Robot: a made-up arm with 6 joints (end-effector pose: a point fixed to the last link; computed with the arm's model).
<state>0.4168 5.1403 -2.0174 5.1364 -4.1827 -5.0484</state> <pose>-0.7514 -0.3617 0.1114 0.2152 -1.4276 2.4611</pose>
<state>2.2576 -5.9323 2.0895 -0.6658 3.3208 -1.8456</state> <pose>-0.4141 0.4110 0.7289 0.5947 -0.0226 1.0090</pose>
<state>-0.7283 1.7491 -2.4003 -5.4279 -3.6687 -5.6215</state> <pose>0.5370 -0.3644 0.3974 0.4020 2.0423 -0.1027</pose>
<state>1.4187 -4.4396 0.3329 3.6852 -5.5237 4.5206</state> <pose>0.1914 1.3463 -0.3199 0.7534 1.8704 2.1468</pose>
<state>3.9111 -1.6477 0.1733 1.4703 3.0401 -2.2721</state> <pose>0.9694 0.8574 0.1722 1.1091 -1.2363 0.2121</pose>
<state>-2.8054 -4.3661 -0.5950 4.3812 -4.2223 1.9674</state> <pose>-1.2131 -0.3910 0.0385 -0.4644 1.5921 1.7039</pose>
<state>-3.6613 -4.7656 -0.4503 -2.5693 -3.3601 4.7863</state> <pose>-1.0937 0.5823 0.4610 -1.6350 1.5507 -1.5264</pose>
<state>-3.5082 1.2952 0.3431 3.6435 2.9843 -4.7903</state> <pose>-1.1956 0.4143 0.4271 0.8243 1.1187 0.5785</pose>
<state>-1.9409 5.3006 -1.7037 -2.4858 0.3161 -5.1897</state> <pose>0.3831 0.9022 0.1468 -0.7384 -2.8628 -0.3279</pose>
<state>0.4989 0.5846 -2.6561 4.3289 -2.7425 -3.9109</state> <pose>0.0636 0.1298 0.7528 -1.0253 -0.0051 -1.1426</pose>
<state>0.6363 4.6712 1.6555 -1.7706 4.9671 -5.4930</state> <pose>-0.7635 -0.3900 0.6913 -1.1114 -0.7299 -0.2640</pose>
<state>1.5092 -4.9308 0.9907 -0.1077 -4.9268 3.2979</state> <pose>0.0337 1.1784 -0.0410 2.0100 1.7033 -0.4113</pose>
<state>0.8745 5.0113 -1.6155 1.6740 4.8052 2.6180</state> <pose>-0.5979 -0.7871 -0.0334 1.7713 -0.0376 1.1600</pose>
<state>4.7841 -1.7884 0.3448 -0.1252 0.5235 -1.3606</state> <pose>-0.0606 1.4438 0.1301 0.0633 -1.3241 -2.6451</pose>
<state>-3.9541 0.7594 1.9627 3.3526 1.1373 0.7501</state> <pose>-0.6490 0.6405 0.3807 -1.2683 -0.9664 -0.1310</pose>
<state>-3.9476 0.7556 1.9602 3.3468 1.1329 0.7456</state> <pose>-0.6539 0.6363 0.3845 -1.2578 -0.9762 -0.1261</pose>
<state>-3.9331 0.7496 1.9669 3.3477 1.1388 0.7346</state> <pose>-0.6600 0.6238 0.3885 -1.2419 -0.9880 -0.1245</pose>
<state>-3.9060 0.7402 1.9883 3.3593 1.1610 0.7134</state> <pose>-0.6673 0.5983 0.3926 -1.2180 -1.0027 -0.1282</pose>
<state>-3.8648 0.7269 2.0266 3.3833 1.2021 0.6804</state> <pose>-0.6741 0.5583 0.3970 -1.1845 -1.0203 -0.1397</pose>
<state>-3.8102 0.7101 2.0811 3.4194 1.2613 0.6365</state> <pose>-0.6778 0.5050 0.4018 -1.1418 -1.0402 -0.1604</pose>
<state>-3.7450 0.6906 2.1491 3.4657 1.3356 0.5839</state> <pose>-0.6754 0.4420 0.4073 -1.0907 -1.0619 -0.1918</pose>
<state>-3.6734 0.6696 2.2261 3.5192 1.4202 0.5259</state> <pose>-0.6649 0.3749 0.4140 -1.0324 -1.0839 -0.2340</pose>
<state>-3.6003 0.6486 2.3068 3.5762 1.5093 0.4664</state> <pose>-0.6462 0.3095 0.4217 -0.9691 -1.1050 -0.2852</pose>
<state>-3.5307 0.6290 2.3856 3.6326 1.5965 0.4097</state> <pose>-0.6214 0.2507 0.4303 -0.9040 -1.1235 -0.3411</pose>
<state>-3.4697 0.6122 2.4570 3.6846 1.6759 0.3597</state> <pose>-0.5940 0.2026 0.4390 -0.8418 -1.1378 -0.3968</pose>
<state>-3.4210 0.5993 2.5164 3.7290 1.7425 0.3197</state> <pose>-0.5683 0.1666 0.4469 -0.7881 -1.1473 -0.4470</pose>
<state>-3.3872 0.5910 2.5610 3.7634 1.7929 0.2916</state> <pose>-0.5475 0.1430 0.4528 -0.7480 -1.1524 -0.4878</pose>
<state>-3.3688 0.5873 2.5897 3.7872 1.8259 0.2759</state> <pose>-0.5335 0.1304 0.4561 -0.7247 -1.1538 -0.5172</pose>
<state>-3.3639 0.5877 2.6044 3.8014 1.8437 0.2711</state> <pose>-0.5261 0.1268 0.4568 -0.7174 -1.1527 -0.5360</pose>
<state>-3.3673 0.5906 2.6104 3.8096 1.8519 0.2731</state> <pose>-0.5229 0.1284 0.4558 -0.7205 -1.1501 -0.5480</pose>
